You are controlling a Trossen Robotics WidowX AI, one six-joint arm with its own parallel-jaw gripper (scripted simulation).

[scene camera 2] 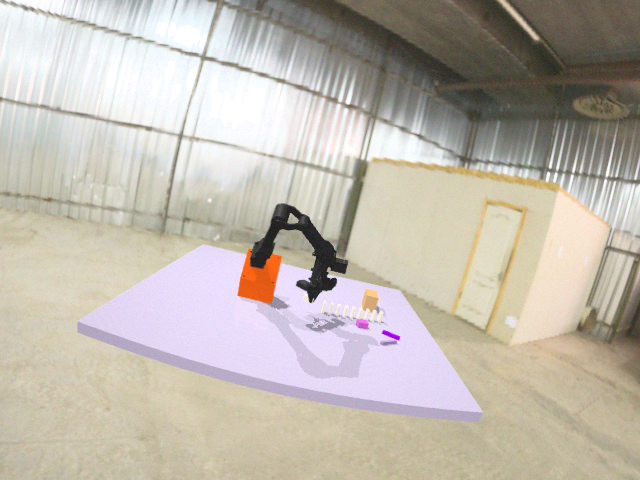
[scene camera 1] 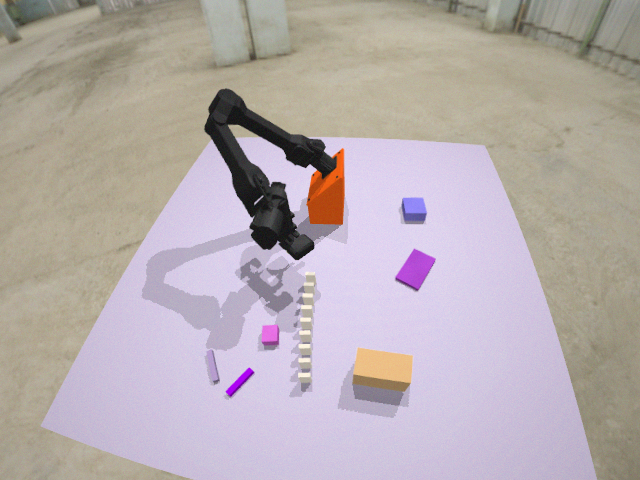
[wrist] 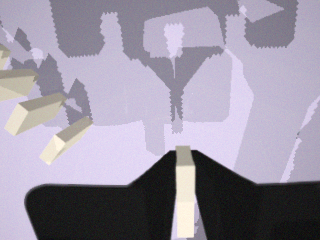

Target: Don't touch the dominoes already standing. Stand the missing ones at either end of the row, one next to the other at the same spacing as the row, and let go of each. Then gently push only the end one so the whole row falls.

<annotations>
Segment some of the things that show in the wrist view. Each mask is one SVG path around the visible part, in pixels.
My gripper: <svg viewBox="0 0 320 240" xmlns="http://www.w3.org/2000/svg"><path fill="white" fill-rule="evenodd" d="M191 150L192 159L195 164L194 194L207 240L320 240L320 181L257 184L244 176L238 175L216 160L212 160L202 152ZM176 150L168 151L145 173L127 185L47 183L31 188L25 194L24 207L37 240L172 240L177 195Z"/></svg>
A cream domino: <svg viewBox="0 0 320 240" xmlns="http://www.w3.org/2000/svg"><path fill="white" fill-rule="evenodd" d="M190 145L175 146L177 154L177 238L194 237L195 164L192 159Z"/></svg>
A cream domino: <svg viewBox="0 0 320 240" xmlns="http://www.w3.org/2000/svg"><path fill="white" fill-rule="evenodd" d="M94 122L85 116L63 129L63 131L52 137L52 140L39 157L47 164L56 161L66 150L79 142Z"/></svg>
A cream domino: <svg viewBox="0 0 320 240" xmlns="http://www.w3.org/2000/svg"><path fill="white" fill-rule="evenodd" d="M67 99L61 93L56 93L20 102L13 110L5 129L13 136L33 129L55 118Z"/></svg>
</annotations>
